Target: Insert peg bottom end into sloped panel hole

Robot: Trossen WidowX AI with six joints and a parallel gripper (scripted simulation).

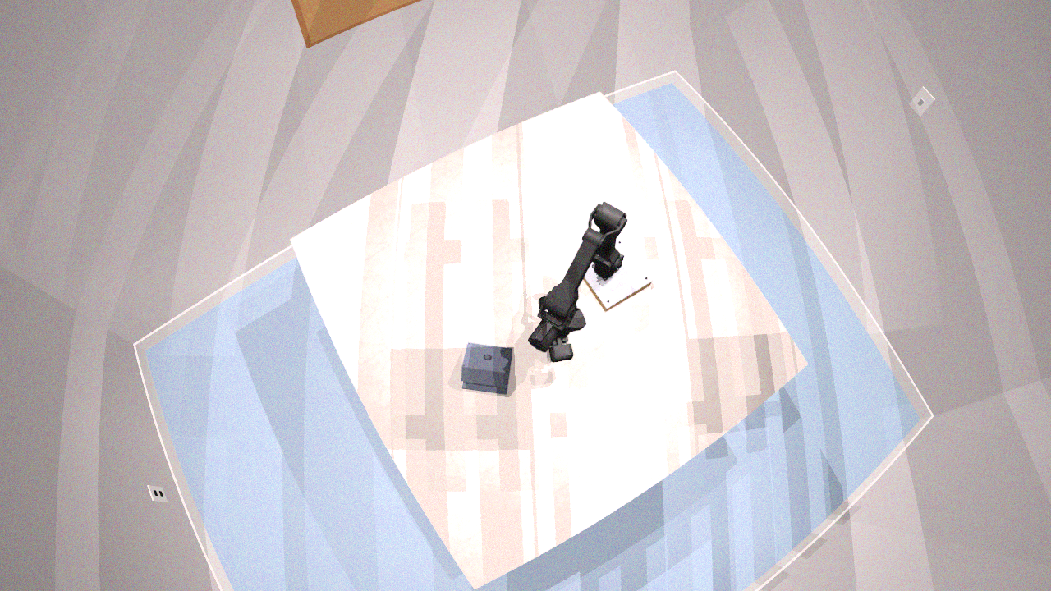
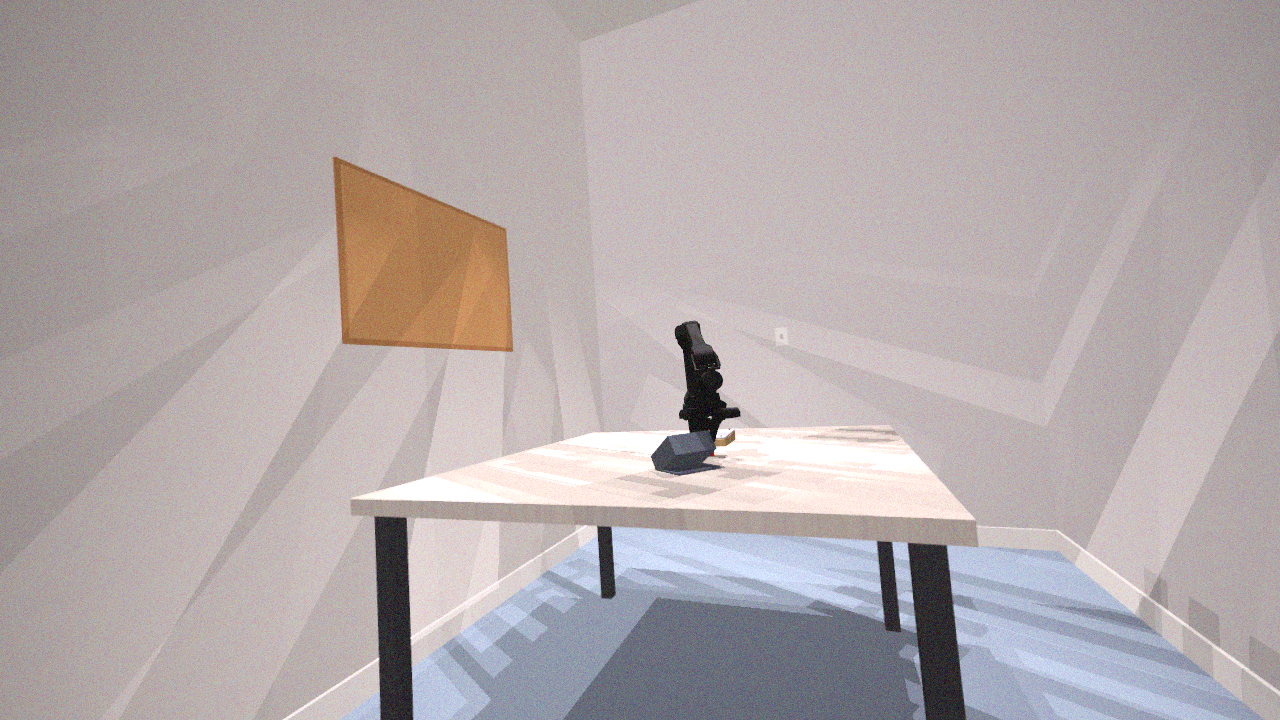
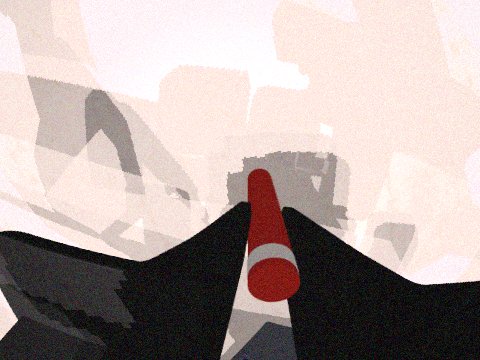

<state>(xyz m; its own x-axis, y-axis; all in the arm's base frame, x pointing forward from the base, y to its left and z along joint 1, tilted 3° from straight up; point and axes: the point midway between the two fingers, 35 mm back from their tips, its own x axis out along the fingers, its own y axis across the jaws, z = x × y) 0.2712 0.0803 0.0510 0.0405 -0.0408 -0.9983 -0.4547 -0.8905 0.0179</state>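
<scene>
My gripper tip is 20 cm short of the grey sloped panel and 5 cm to the left of it. From my gripper tip the other things lie so: red peg: 2 cm above.
</scene>
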